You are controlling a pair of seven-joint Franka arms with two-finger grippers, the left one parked.
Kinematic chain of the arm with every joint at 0, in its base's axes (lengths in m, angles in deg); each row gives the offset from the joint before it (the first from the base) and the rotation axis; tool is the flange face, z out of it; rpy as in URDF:
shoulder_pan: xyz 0 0 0.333 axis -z
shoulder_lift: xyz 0 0 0 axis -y
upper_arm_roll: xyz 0 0 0.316 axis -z
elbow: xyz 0.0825 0 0 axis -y
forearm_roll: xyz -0.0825 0 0.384 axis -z
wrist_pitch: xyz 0 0 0 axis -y
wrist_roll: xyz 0.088 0 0 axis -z
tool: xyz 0 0 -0.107 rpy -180 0 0
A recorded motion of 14 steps. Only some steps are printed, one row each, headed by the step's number.
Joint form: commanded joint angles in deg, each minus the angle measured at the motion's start. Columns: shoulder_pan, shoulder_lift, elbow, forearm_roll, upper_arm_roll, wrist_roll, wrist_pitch.
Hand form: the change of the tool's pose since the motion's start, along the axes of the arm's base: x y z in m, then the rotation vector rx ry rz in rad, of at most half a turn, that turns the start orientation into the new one. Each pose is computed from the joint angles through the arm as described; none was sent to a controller.
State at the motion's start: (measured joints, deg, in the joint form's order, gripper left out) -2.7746 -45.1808 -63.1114 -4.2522 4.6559 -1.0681 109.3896
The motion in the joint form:
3: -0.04 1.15 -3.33 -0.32 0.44 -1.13 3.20
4: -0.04 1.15 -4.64 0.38 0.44 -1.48 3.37
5: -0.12 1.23 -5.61 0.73 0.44 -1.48 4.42
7: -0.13 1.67 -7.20 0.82 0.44 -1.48 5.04
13: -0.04 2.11 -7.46 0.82 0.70 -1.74 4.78
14: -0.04 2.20 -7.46 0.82 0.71 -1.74 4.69
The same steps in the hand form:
3: -0.0034 -0.0050 -0.0073 -0.0011 -0.0185 0.0089
4: -0.0069 -0.0065 -0.0180 -0.0123 0.0018 0.0181
5: -0.0079 -0.0063 -0.0233 -0.0184 -0.0008 0.0207
7: -0.0117 -0.0071 -0.0298 -0.0194 0.0085 0.0200
13: -0.0130 -0.0108 -0.0264 -0.0219 0.0098 0.0193
14: -0.0132 -0.0109 -0.0254 -0.0219 0.0098 0.0192

